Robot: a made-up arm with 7 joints.
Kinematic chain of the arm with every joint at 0, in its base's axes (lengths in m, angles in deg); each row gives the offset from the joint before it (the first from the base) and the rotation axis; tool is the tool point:
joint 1: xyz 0 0 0.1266 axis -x
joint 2: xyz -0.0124 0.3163 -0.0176 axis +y
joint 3: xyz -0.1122 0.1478 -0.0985 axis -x
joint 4: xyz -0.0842 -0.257 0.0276 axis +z
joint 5: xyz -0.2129 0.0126 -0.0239 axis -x
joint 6: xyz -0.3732 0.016 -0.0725 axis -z
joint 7: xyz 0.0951 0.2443 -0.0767 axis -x
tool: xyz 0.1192 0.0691 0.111
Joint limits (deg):
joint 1: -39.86..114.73
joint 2: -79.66..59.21
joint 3: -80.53..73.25
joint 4: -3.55..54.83
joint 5: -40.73..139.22
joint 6: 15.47..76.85
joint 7: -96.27..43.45
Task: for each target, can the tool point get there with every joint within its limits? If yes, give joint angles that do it. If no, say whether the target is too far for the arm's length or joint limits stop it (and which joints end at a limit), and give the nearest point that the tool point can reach.
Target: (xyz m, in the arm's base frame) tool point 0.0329 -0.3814 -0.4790
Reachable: yes | joints 69.65 -61.32 -57.87 7.37 34.79 34.22 -18.17
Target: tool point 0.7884 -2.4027 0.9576
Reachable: no: too far | nearest point 0.2462 -0.9144 0.1225 | short by 1.791 m
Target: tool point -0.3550 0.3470 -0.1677
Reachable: yes | joints -8.46 -4.52 -31.66 8.29 -18.31 61.90 30.98
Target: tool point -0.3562 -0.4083 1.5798
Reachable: no: joint limits stop it (at a limit: joint 1, joint 3, joint 5, joint 6, joint 7) | nearest point -0.1780 -0.0406 0.9452 | short by 0.755 m
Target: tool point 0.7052 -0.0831 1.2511
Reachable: no: joint limits stop it (at a limit: joint 1, joint 2, joint 3, joint 4, joint 6, joint 7) | nearest point 0.2830 -0.0398 0.8605 | short by 0.577 m
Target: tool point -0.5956 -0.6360 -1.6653
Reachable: no: too far | nearest point -0.3109 -0.3297 -0.8024 | short by 0.959 m
